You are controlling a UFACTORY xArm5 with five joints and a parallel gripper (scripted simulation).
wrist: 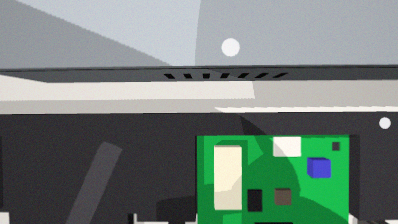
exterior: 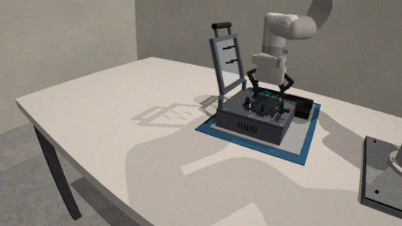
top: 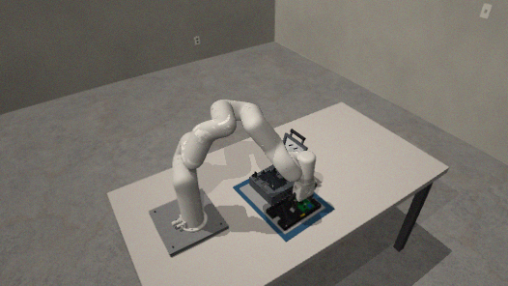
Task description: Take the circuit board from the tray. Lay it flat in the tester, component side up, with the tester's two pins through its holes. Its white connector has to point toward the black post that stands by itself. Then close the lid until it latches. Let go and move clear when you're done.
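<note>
Now: the green circuit board right at my hand. Round my hand: dark nest: 17 cm to the left, 5 cm above, 4 cm behind; then tester lid: 17 cm to the left, 16 cm above, 8 cm ahead.
</note>
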